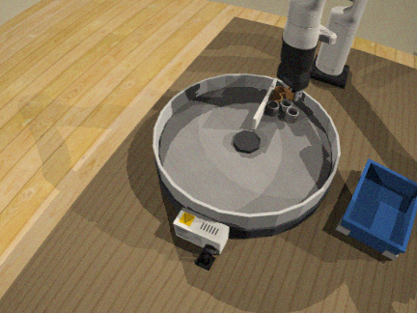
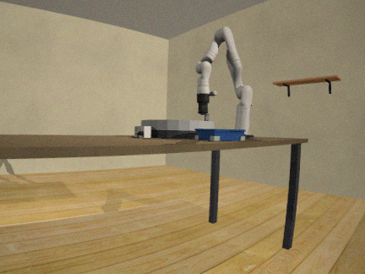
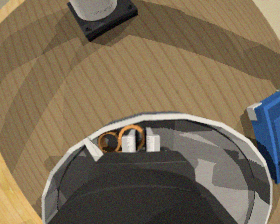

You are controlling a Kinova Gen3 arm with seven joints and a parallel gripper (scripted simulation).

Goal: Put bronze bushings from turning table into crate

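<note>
Now: hand 280 mm to the right of the blue crate, 190 mm short of it and 70 mm above it. The rest, counted from my hand: turning table: 180 mm ahead, 60 mm to the right, 40 mm below.
</note>
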